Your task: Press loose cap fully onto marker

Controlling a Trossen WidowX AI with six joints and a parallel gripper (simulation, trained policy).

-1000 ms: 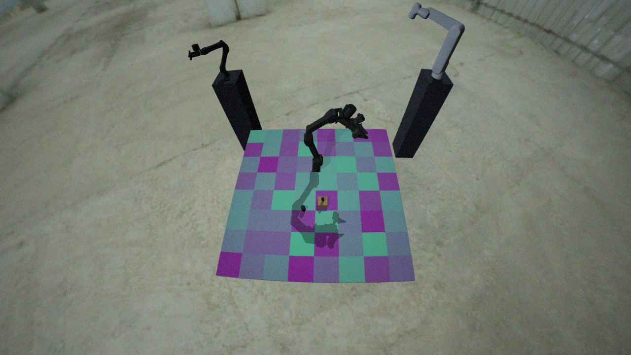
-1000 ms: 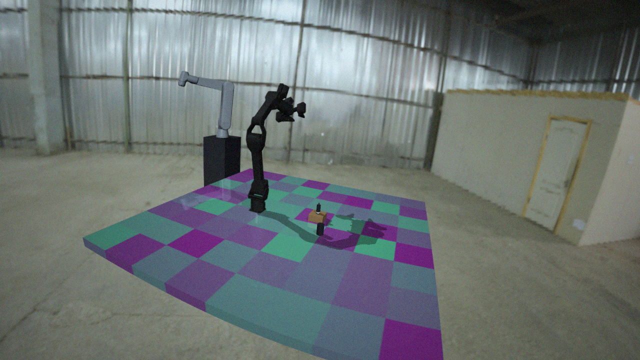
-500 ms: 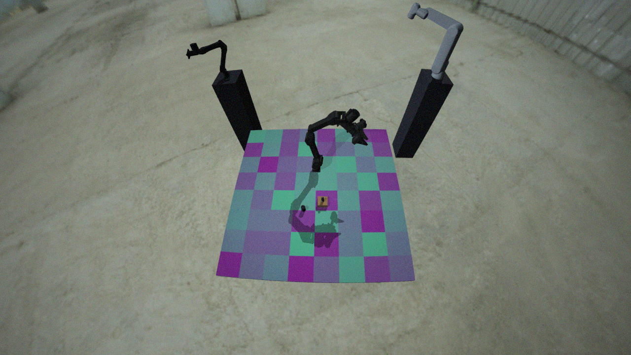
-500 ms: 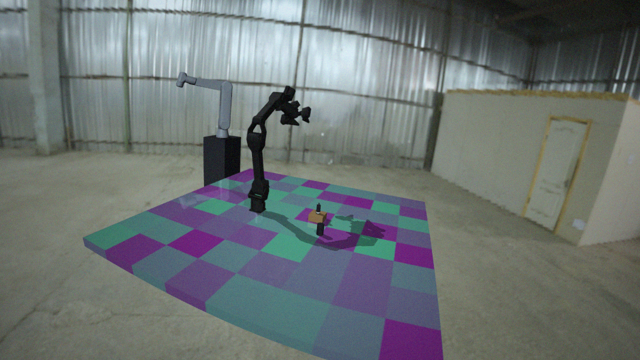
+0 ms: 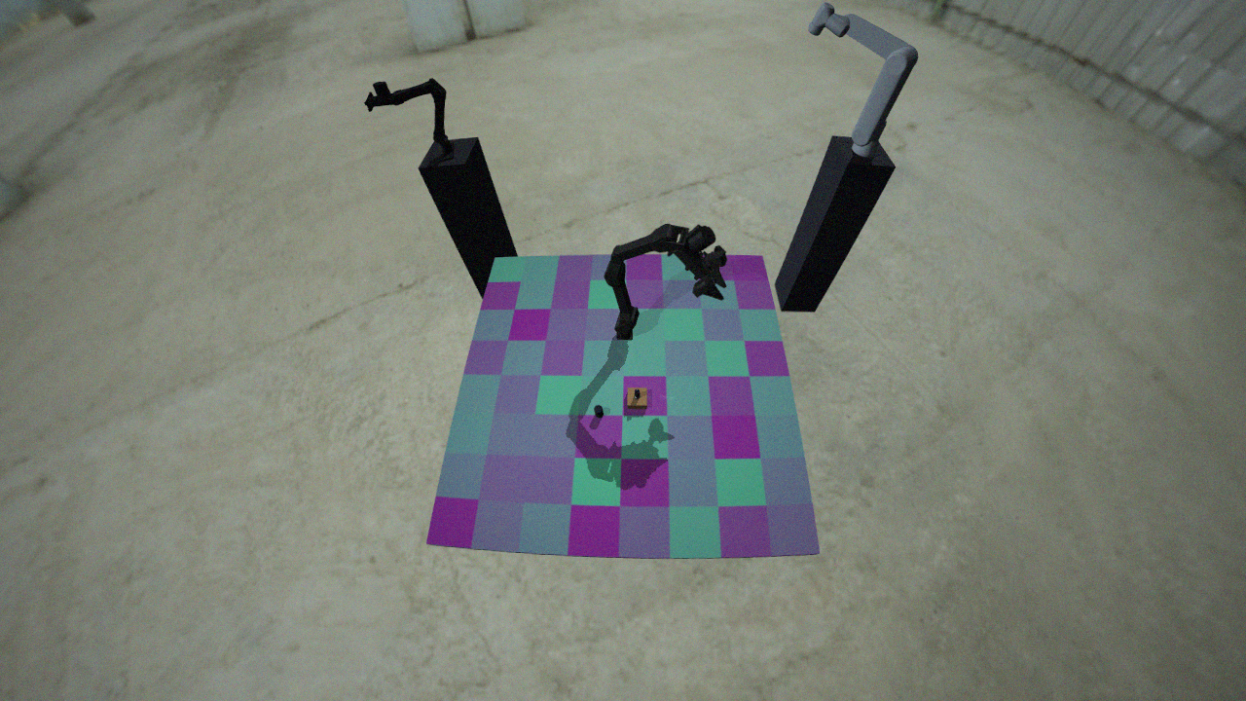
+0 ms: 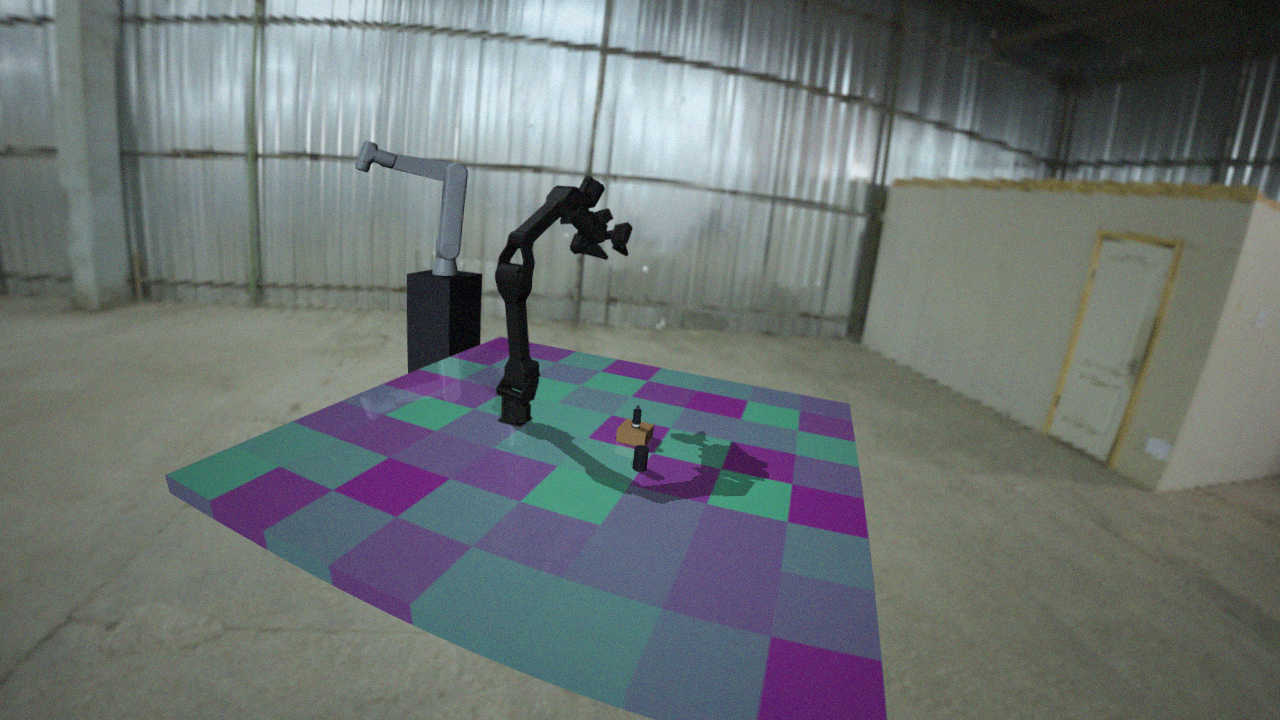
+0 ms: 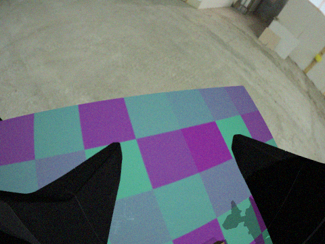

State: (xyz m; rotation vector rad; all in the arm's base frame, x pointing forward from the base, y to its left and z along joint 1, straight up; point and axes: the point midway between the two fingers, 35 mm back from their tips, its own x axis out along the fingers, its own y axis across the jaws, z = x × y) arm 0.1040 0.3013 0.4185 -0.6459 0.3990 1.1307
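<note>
The dark cap lies 24 cm ahead of my gripper tip, 41 cm to the right of it and 37 cm below it. Round my gripper tip: dark marker: 18 cm ahead, 27 cm to the right, 34 cm below.
</note>
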